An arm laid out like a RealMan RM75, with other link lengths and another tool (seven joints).
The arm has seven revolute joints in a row. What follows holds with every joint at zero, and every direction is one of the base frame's. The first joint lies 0.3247 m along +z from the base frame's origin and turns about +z. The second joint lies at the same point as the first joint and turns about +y. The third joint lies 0.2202 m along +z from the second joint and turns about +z. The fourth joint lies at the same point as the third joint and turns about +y. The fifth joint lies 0.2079 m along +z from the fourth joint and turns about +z. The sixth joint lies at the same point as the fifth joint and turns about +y. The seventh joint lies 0.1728 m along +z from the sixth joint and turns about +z. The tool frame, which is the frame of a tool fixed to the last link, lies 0.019 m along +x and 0.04 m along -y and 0.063 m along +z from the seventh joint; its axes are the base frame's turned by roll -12.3, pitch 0 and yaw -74.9 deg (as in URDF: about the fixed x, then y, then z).
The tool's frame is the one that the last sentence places.
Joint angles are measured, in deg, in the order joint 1, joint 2, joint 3, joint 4, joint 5, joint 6, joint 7. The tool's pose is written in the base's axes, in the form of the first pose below.
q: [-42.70 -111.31 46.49 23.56 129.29 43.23 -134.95]
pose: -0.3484, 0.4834, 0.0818, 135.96, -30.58, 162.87
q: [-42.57 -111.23 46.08 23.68 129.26 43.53 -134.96]
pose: -0.3490, 0.4831, 0.0831, 135.64, -30.31, 163.19
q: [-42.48 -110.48 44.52 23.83 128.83 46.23 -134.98]
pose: -0.3464, 0.4817, 0.0859, 135.34, -28.14, 163.49
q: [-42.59 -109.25 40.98 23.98 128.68 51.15 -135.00]
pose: -0.3396, 0.4798, 0.0909, 134.77, -24.15, 163.78
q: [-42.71 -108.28 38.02 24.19 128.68 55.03 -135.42]
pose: -0.3332, 0.4787, 0.0961, 134.03, -20.86, 164.13
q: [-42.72 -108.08 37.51 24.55 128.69 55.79 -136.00]
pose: -0.3315, 0.4792, 0.0987, 133.62, -20.18, 164.46
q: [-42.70 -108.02 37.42 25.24 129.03 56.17 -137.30]
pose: -0.3309, 0.4799, 0.1014, 133.26, -19.84, 165.15
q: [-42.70 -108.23 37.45 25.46 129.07 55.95 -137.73]
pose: -0.3306, 0.4803, 0.1010, 133.01, -19.74, 165.50
